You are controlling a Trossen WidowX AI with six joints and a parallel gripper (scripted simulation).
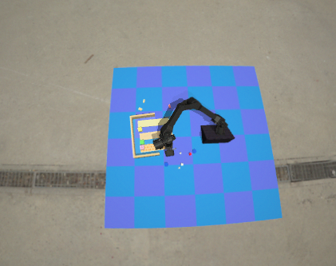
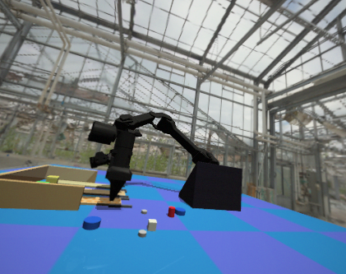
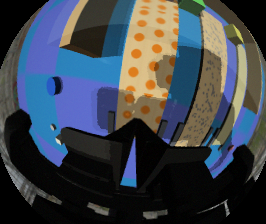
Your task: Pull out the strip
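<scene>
My gripper tip is now 9 cm short of the orange-dotted strip and 2 cm to the right of it. The rest, counted from my gripper tip: pink labelled cube: 19 cm ahead, 4 cm to the left, 1 cm above; then red cylinder: 17 cm behind, 5 cm to the left, 1 cm above.
</scene>
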